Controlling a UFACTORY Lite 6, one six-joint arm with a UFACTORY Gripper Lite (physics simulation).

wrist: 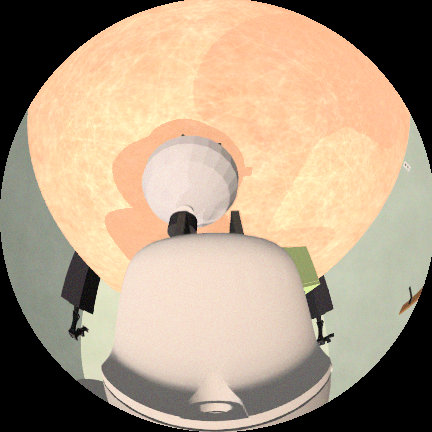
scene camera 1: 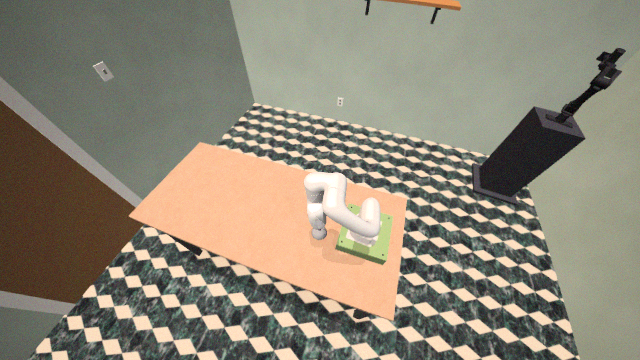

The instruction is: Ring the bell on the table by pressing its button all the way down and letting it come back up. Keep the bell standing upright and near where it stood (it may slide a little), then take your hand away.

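Frame: origin at the arm's base, x ahead, y left, z up, level; metres.
Where they show: hand, tool point: (wrist: 209, 236).
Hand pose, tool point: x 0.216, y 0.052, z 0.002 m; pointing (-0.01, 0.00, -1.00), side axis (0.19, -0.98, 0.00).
Each offset is from my tool point to the centre of the thing. Level surfaces: height alone.
The bell @[dy +0.015, dx -0.012, dz -0.043 m] (scene camera 1: 319, 234) (wrist: 187, 172) is a pale grey dome on the table @[dz -0.076 m] (scene camera 1: 240, 200) (wrist: 125, 75), and it looks upright. In the wrist view a short white stem rises from the dome to a black button @[dy +0.015, dx -0.012, dz -0.015 m] (wrist: 175, 219). My gripper (wrist: 210, 223) points down over the near side of the bell, with its two dark fingers apart and nothing held between them. The left finger overlaps the button in the wrist view; the right finger stands to its right. Whether the finger touches the button cannot be told. In the scene view the arm hides the fingers and the button.
The white arm (scene camera 1: 336, 200) is mounted on a green base plate (scene camera 1: 385, 240) (wrist: 303, 262) to the right of the bell, near the table's right end. A dark pedestal (scene camera 1: 530, 155) with a black arm stands on the floor beyond the table. A shelf (scene camera 1: 420, 3) hangs on the wall.
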